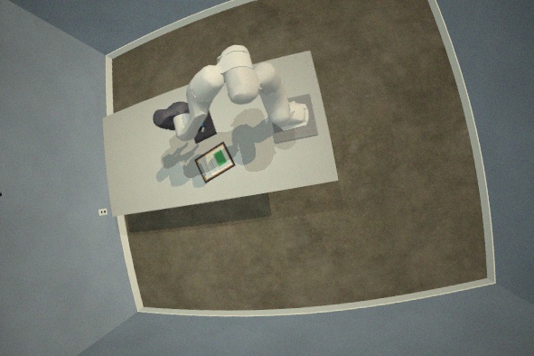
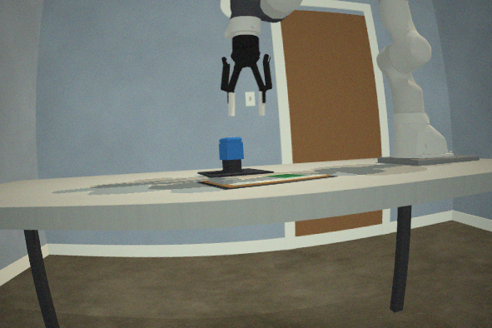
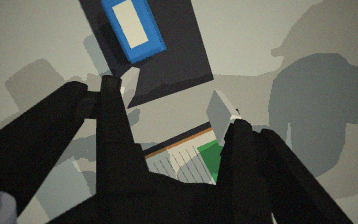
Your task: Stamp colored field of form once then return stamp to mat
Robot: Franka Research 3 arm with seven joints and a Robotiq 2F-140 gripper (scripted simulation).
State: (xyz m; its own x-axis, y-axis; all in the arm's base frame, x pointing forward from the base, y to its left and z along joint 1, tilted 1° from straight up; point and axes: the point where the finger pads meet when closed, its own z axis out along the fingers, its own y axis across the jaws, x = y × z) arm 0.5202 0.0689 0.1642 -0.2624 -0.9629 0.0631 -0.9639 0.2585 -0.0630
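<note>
The blue stamp lies 6 cm ahead of my hand, 7 cm to the right of it and 13 cm below it. From my hand the other things lie so: form (2 cm behind, 21 cm to the left, 18 cm below); then dark mat (6 cm ahead, 7 cm to the right, 18 cm below).
</note>
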